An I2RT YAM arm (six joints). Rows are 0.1 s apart.
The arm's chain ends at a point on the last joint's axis. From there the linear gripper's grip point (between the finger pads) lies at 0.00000 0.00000 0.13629 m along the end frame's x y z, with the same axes.
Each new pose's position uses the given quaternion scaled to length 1; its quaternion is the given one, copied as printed.
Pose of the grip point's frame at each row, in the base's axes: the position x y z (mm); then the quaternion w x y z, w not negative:
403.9, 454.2, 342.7, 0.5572, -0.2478, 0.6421, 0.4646
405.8, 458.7, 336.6, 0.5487, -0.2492, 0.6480, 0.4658
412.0, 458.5, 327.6, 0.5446, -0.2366, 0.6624, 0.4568
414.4, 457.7, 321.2, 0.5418, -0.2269, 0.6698, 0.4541
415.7, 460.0, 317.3, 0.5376, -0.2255, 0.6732, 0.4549
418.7, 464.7, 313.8, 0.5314, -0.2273, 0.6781, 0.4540
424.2, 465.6, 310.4, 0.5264, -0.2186, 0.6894, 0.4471
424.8, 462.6, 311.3, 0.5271, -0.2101, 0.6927, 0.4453
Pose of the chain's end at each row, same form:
337.8, 335.3, 335.5, 0.5572, -0.2478, 0.6421, 0.4646
340.5, 339.2, 331.7, 0.5487, -0.2492, 0.6480, 0.4658
343.1, 340.9, 326.2, 0.5446, -0.2366, 0.6624, 0.4568
343.6, 341.3, 321.2, 0.5418, -0.2269, 0.6698, 0.4541
345.0, 343.5, 318.4, 0.5376, -0.2255, 0.6732, 0.4549
348.6, 347.9, 316.9, 0.5314, -0.2273, 0.6781, 0.4540
351.9, 350.2, 316.7, 0.5264, -0.2186, 0.6894, 0.4471
350.8, 348.3, 317.8, 0.5271, -0.2101, 0.6927, 0.4453

